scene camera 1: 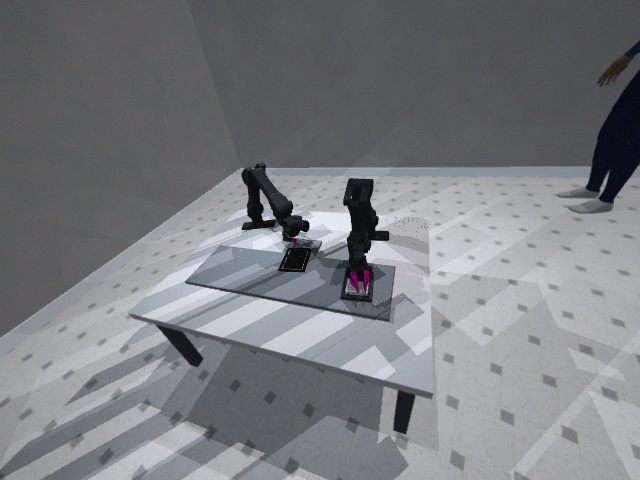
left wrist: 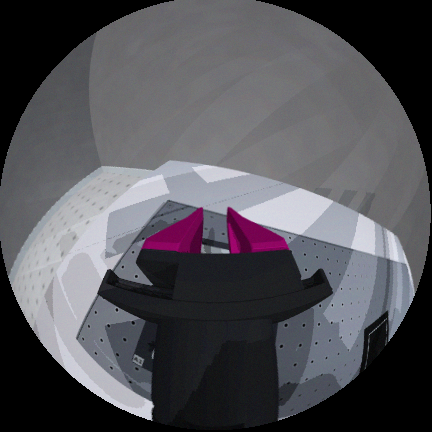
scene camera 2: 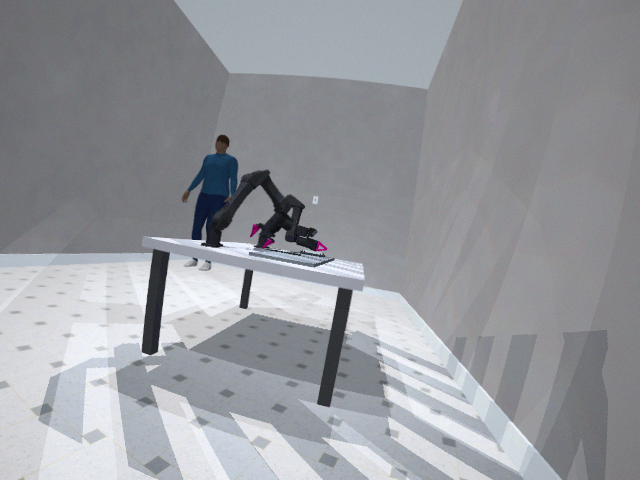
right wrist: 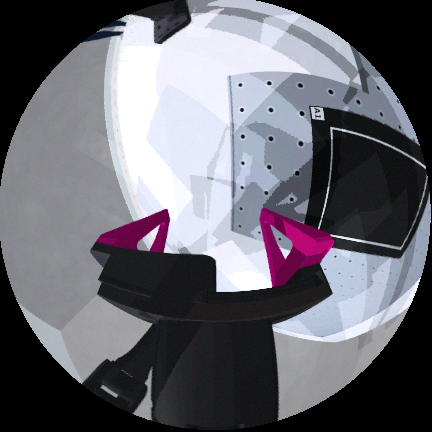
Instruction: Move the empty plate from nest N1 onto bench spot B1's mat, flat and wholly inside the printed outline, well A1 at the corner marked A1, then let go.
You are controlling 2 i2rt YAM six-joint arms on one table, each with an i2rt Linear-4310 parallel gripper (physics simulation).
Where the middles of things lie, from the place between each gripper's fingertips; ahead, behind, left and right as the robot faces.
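My right hand is 30 mm above the black outlined mat (right wrist: 361,193), 160 mm short of it and 50 mm to the right of it.
The black outlined mat is 50 mm below my left hand, 180 mm behind it and 360 mm to the right of it.
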